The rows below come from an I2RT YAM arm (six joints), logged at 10 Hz.
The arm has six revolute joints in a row. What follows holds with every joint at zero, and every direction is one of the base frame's. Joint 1 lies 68 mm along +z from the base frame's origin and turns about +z. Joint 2 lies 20 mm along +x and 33.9 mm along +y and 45.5 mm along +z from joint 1 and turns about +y. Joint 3 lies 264 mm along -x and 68.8 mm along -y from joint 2 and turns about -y. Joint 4 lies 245 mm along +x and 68.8 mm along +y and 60 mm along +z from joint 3 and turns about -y. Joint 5 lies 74 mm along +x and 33.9 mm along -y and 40.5 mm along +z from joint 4 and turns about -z. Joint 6 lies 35.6 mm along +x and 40.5 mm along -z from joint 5 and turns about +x. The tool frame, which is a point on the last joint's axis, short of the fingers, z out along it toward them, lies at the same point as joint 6; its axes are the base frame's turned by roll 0, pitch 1.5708 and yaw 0 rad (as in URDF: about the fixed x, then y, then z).
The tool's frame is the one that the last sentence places.
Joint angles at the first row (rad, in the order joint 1, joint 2, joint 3, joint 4, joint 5, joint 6):
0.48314 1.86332 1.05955 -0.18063 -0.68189 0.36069
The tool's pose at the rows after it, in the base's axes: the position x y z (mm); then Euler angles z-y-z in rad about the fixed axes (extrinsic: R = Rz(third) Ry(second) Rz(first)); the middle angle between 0 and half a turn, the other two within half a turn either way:
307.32 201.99 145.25 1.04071 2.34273 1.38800
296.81 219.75 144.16 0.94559 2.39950 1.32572
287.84 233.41 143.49 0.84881 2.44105 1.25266
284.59 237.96 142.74 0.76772 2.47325 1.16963
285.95 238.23 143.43 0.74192 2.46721 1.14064
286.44 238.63 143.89 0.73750 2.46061 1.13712
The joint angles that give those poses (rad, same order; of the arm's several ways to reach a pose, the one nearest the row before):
0.52891 1.86332 1.05955 -0.17606 -0.57355 0.36068
0.59376 1.86332 1.05956 -0.16844 -0.46865 0.36068
0.64604 1.86331 1.05956 -0.16118 -0.37632 0.36108
0.66779 1.86333 1.05954 -0.16153 -0.30269 0.36108
0.66739 1.86332 1.05955 -0.14859 -0.28859 0.36144
0.66738 1.86331 1.05954 -0.14134 -0.28898 0.36182

